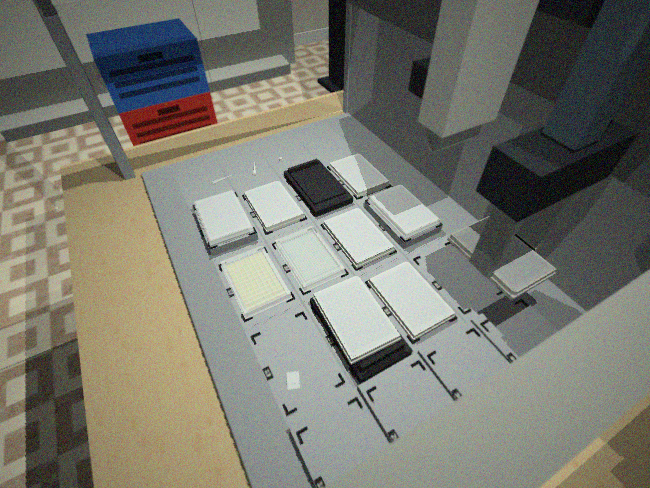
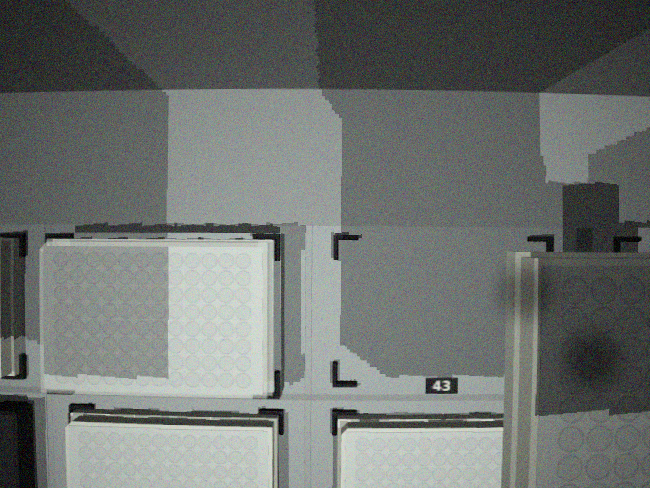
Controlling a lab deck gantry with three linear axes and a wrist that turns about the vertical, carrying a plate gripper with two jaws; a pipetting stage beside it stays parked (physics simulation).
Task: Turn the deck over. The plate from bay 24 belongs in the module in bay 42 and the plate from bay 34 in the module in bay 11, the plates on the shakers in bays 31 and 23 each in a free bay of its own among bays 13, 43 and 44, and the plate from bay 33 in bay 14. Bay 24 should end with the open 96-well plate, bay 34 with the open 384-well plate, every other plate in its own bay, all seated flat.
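Where they show: gripper, fingertip midpoint: [image 1: 502, 256]; robot's base, origin of the base link: [image 1: 196, 213].
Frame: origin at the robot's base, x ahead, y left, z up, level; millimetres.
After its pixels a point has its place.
Note:
My gripper [image 1: 523, 265] is shut on the lidded white plate from bay 31 [image 1: 527, 275] {y 356, x 494, z 122 mm} [image 2: 588, 446] {y 344, x 400, z 122 mm}, raised over the bay 44 area; the jaw tips are hard to make out. The shaker in bay 31 [image 1: 316, 184] {y 252, x 68, z 24 mm} is bare. A white plate [image 1: 358, 317] {y 150, x 396, z 37 mm} sits on the shaker in bay 23 [image 1: 385, 363] {y 150, x 470, z 19 mm}. White plates stand on the modules in bay 11 [image 1: 224, 216] {y 44, x 77, z 33 mm} and bay 42 [image 1: 403, 210] {y 358, x 235, z 33 mm} [image 2: 215, 315] {y 367, x 263, z 33 mm}. Bay 33 holds a white plate [image 1: 412, 299] {y 254, x 400, z 14 mm} [image 2: 420, 459] {y 280, x 376, z 14 mm}. The yellow open plate [image 1: 256, 281] {y 43, x 240, z 15 mm} is in bay 12, the clear open plate [image 1: 309, 257] {y 148, x 234, z 12 mm} in bay 22. Bays 13, 14, 24, 34 and 43 hold no plate.
White plates stand in bay 21 [image 1: 275, 203] {y 153, x 70, z 14 mm}, bay 32 [image 1: 358, 236] {y 253, x 236, z 14 mm} [image 2: 170, 457] {y 279, x 230, z 14 mm} and bay 41 [image 1: 359, 173] {y 362, x 71, z 14 mm}. The parked pipetting stage [image 1: 467, 68] hangs at the back. Loose tips [image 1: 254, 168] {y 163, x -78, z 5 mm} lie beyond bay 21. A small white square [image 1: 292, 379] {y 24, x 418, z 1 mm} lies in bay 13.

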